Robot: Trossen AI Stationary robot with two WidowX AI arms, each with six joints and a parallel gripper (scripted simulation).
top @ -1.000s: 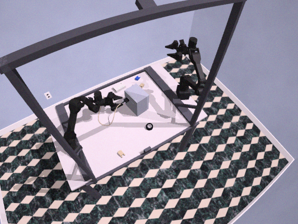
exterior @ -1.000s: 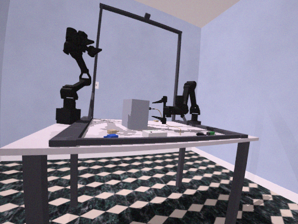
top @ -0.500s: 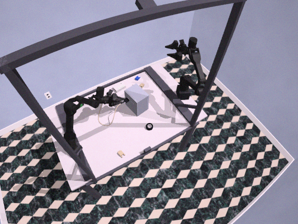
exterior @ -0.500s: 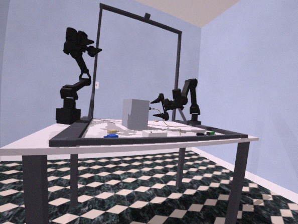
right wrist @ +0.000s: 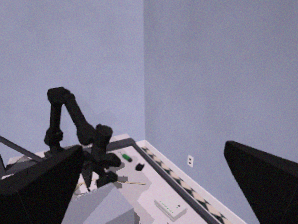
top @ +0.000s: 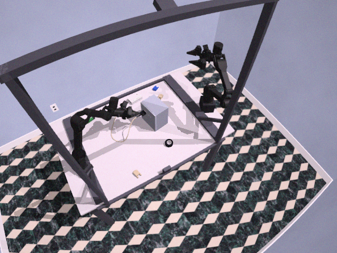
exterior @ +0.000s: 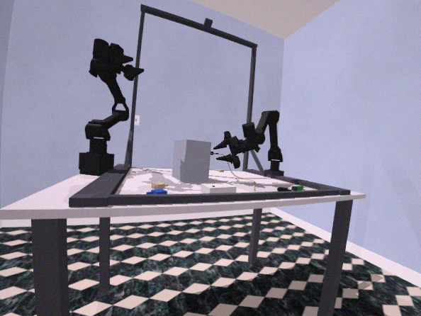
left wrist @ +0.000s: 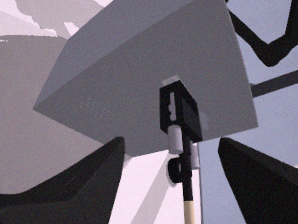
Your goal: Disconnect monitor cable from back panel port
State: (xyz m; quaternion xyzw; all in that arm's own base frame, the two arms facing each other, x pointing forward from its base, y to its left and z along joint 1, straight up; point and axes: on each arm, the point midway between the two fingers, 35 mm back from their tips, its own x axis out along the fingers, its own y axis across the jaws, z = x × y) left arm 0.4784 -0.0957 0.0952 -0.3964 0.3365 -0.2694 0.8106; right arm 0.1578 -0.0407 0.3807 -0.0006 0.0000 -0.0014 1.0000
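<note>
Right now my left hand is 140 mm to the left of the grey box, 50 mm above it and 30 mm past it.
</note>
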